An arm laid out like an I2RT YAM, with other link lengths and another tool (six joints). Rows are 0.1 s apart.
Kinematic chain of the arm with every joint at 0, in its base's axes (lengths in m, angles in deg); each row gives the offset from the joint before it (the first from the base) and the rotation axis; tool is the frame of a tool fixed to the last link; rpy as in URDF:
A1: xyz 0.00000 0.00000 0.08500 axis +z
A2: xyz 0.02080 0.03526 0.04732 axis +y
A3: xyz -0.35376 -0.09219 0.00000 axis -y
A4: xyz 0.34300 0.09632 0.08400 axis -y
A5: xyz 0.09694 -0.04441 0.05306 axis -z
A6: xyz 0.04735 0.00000 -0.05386 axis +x
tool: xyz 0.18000 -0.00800 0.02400 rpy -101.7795 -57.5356 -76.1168
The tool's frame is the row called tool.
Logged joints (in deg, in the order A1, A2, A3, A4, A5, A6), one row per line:
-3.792 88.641 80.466 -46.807 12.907 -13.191
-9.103 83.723 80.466 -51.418 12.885 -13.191
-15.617 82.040 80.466 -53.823 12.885 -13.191
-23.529 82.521 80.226 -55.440 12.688 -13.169
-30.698 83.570 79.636 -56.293 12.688 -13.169
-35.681 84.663 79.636 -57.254 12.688 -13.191
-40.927 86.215 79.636 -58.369 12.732 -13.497
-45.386 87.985 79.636 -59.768 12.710 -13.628
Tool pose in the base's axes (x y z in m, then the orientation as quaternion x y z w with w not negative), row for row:
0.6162 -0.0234 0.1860 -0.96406 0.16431 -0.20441 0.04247
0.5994 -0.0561 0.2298 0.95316 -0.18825 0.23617 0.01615
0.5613 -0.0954 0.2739 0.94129 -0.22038 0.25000 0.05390
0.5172 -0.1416 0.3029 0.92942 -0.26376 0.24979 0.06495
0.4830 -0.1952 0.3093 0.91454 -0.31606 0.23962 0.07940
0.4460 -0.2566 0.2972 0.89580 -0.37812 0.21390 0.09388
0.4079 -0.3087 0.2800 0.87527 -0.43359 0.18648 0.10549
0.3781 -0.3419 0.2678 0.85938 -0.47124 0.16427 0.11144
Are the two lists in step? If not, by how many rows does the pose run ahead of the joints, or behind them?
The pose runs 2 rows behind the joints: the pose in row i belongs to the joints in row i - 2.
